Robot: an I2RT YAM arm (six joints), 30 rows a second.
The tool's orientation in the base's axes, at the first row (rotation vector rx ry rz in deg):
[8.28 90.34 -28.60]
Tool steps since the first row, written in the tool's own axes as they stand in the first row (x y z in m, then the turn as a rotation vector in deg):
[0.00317 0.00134 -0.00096 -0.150 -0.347 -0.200]
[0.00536 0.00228 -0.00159 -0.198 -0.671 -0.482]
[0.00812 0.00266 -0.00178 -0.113 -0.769 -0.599]
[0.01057 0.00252 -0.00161 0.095 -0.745 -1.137]
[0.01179 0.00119 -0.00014 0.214 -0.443 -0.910]
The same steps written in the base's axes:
[-0.00062 0.00091 -0.00340 -0.307 -0.199 0.222]
[-0.00100 0.00155 -0.00575 -0.688 -0.366 0.339]
[-0.00125 0.00138 -0.00853 -0.840 -0.425 0.277]
[-0.00135 0.00068 -0.01088 -1.341 -0.233 0.064]
[-0.00062 -0.00135 -0.01176 -1.025 -0.079 -0.118]

